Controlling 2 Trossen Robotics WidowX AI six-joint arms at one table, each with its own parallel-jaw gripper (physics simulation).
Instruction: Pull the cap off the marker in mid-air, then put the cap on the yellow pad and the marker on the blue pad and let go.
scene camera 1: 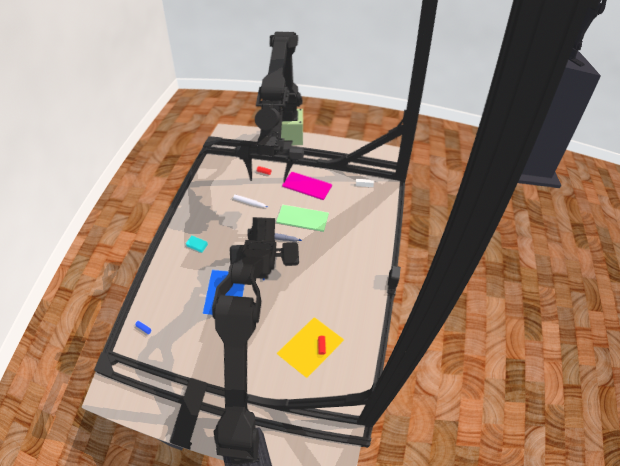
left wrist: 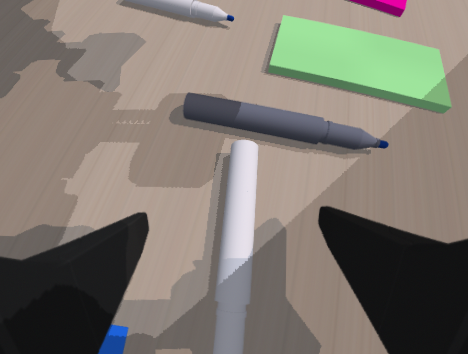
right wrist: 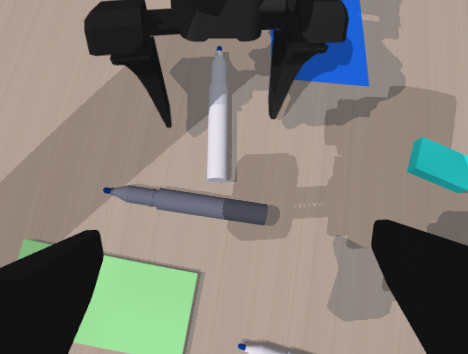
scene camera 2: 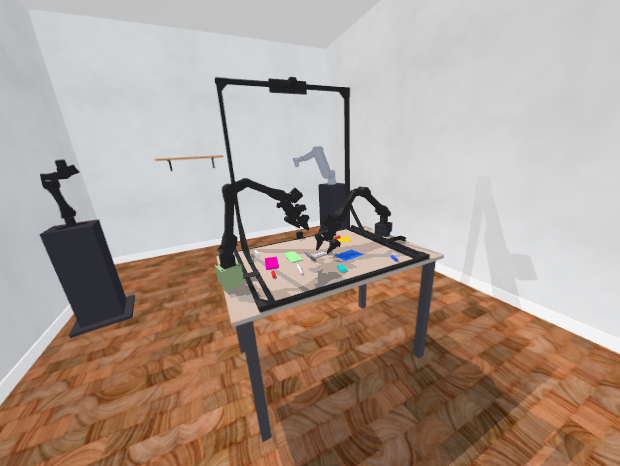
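Seen in the pictures: left gripper, fingertip midpoint: (left wrist: 234,218) (right wrist: 221,121) (scene camera 2: 321,252); right gripper, fingertip midpoint: (scene camera 1: 267,181) (right wrist: 238,239) (scene camera 2: 304,229); left arm's base at its link origin: (scene camera 1: 243,450) (scene camera 2: 383,223); right arm's base at its link origin: (scene camera 1: 289,116) (scene camera 2: 228,265).
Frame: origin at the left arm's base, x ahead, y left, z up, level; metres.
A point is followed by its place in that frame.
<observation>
A white blue-tipped marker (scene camera 2: 319,255) @[x 0.595, y -0.175, z -0.079 m] (left wrist: 242,190) @[x 0.588, y -0.182, z -0.070 m] (right wrist: 217,145) @[x 0.592, y -0.183, z -0.070 m] lies on the table, mostly hidden in scene camera 1. My left gripper (scene camera 2: 323,250) @[x 0.573, y -0.174, z -0.065 m] (left wrist: 234,218) @[x 0.573, y -0.174, z -0.065 m] (right wrist: 221,121) @[x 0.573, y -0.174, z -0.065 m] is open and empty, its fingers on either side of and above this marker. My right gripper (scene camera 1: 268,180) @[x 0.680, y -0.214, z 0.110 m] (right wrist: 238,239) @[x 0.680, y -0.214, z 0.110 m] is open and empty, high above the table. A grey marker (scene camera 1: 288,237) @[x 0.615, y -0.252, z -0.072 m] (left wrist: 280,122) @[x 0.628, y -0.218, z -0.071 m] (right wrist: 190,204) @[x 0.635, y -0.221, z -0.069 m] lies across the white marker's blunt end, slightly apart. The blue pad (scene camera 1: 210,300) @[x 0.464, y 0.012, z -0.087 m] (scene camera 2: 350,255) @[x 0.481, y -0.020, z -0.087 m] (right wrist: 357,65) @[x 0.540, y -0.010, z -0.087 m] is partly under the left arm. The yellow pad (scene camera 1: 300,350) @[x 0.257, y -0.197, z -0.087 m] (scene camera 2: 345,240) @[x 0.264, y -0.179, z -0.087 m] bears a red cylinder (scene camera 1: 321,344) @[x 0.253, y -0.252, z -0.070 m].
Another white marker (scene camera 1: 249,201) @[x 0.792, y -0.163, z -0.073 m] (scene camera 2: 299,269) @[x 0.812, y -0.153, z -0.075 m], a green block (scene camera 1: 302,217) @[x 0.687, y -0.313, z -0.080 m] (left wrist: 355,60) @[x 0.683, y -0.306, z -0.080 m] and a magenta block (scene camera 1: 307,185) @[x 0.819, y -0.364, z -0.080 m] lie beyond. A teal block (scene camera 1: 196,244) @[x 0.661, y 0.028, z -0.073 m] (right wrist: 440,165) @[x 0.669, y 0.021, z -0.073 m], a second red cylinder (scene camera 1: 263,170) @[x 0.920, y -0.234, z -0.070 m], a blue cylinder (scene camera 1: 143,327) @[x 0.404, y 0.221, z -0.068 m] and a white block (scene camera 1: 364,183) @[x 0.775, y -0.550, z -0.073 m] lie around.
</observation>
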